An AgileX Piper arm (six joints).
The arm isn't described. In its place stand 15 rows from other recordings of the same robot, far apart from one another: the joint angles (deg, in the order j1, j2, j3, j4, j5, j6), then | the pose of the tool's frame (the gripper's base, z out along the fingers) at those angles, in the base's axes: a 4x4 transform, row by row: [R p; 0 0 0 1], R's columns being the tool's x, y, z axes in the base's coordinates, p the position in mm.
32.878 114.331 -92.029 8.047 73.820 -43.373 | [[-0.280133 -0.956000 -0.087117 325.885], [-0.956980 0.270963 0.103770 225.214], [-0.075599 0.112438 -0.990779 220.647], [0 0 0 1]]
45.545 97.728 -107.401 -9.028 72.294 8.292 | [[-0.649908 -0.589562 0.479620 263.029], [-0.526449 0.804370 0.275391 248.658], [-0.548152 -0.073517 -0.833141 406.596], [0 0 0 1]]
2.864 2.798 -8.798 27.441 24.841 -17.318 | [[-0.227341 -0.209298 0.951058 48.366], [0.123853 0.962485 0.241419 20.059], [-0.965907 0.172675 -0.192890 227.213], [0 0 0 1]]
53.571 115.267 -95.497 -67.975 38.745 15.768 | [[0.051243 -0.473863 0.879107 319.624], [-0.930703 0.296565 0.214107 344.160], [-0.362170 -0.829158 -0.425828 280.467], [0 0 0 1]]
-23.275 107.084 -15.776 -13.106 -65.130 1.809 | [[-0.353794 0.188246 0.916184 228.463], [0.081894 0.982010 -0.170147 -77.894], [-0.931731 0.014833 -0.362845 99.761], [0 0 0 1]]
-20.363 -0.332 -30.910 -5.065 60.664 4.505 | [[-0.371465 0.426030 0.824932 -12.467], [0.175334 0.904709 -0.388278 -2.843], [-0.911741 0.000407 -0.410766 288.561], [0 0 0 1]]
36.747 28.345 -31.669 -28.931 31.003 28.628 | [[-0.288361 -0.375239 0.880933 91.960], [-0.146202 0.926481 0.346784 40.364], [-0.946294 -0.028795 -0.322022 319.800], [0 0 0 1]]
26.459 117.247 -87.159 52.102 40.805 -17.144 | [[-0.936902 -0.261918 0.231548 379.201], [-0.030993 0.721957 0.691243 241.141], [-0.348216 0.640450 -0.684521 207.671], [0 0 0 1]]
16.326 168.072 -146.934 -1.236 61.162 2.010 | [[-0.942742 -0.253882 0.216289 529.523], [-0.250437 0.967148 0.043664 153.312], [-0.220269 -0.013003 -0.975353 6.234], [0 0 0 1]]
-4.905 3.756 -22.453 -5.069 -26.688 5.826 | [[0.767650 0.042843 0.639435 -0.083], [-0.043219 0.998952 -0.015046 3.632], [-0.639410 -0.016086 0.768698 370.877], [0 0 0 1]]
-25.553 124.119 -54.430 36.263 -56.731 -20.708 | [[-0.198479 0.812531 0.548086 336.262], [0.115286 0.574684 -0.810214 -210.654], [-0.973301 -0.097623 -0.207737 98.942], [0 0 0 1]]
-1.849 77.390 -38.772 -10.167 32.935 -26.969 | [[-0.785117 -0.473476 0.399264 233.239], [-0.553381 0.825777 -0.108910 -16.267], [-0.278137 -0.306452 -0.910344 203.644], [0 0 0 1]]
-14.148 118.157 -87.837 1.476 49.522 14.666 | [[-0.836843 0.482630 0.258385 414.645], [0.488645 0.871325 -0.044926 -102.682], [-0.246820 0.088663 -0.964997 178.563], [0 0 0 1]]
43.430 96.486 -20.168 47.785 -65.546 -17.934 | [[-0.195825 -0.013339 0.980548 213.703], [-0.068608 0.997644 -0.000130 117.820], [-0.978236 -0.067299 -0.196278 150.868], [0 0 0 1]]
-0.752 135.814 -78.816 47.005 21.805 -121.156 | [[-0.129053 -0.917787 0.375516 435.253], [-0.933297 0.240387 0.266777 19.012], [-0.335114 -0.316039 -0.887591 27.306], [0 0 0 1]]
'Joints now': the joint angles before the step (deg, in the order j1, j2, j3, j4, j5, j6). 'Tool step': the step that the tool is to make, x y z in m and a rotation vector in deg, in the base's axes. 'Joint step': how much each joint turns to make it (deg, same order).
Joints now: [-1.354, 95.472, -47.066, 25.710, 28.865, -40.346]
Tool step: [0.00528, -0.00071, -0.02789, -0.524, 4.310, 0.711]
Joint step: [0.000, 5.722, -0.366, -0.026, -0.936, -1.046]
